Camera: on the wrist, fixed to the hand. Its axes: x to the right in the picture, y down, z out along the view.
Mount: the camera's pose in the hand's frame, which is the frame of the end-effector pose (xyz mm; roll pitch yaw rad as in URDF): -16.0 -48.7 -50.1 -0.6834 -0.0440 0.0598
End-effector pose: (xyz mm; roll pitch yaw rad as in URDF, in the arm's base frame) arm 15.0 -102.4 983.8 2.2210 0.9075 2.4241
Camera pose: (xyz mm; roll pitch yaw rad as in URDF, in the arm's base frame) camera -18.2 -165.5 991.2 1.4512 0.8834 2.3117
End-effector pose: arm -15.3 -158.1 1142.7 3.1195 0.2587 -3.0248
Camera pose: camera -6.6 -207.2 1194.2 2.4199 0.3009 -3.0884
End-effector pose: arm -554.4 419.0 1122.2 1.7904 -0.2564 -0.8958
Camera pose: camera -511.8 461.0 1082.7 1.1246 -0.3047 -0.9545
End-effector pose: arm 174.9 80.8 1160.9 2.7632 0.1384 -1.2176
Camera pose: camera 230.6 114.0 1191.4 2.0704 0.1569 -1.2903
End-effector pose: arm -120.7 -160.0 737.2 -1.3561 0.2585 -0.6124
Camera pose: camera -159.7 -205.1 777.0 -2.0219 0.3071 -0.5539
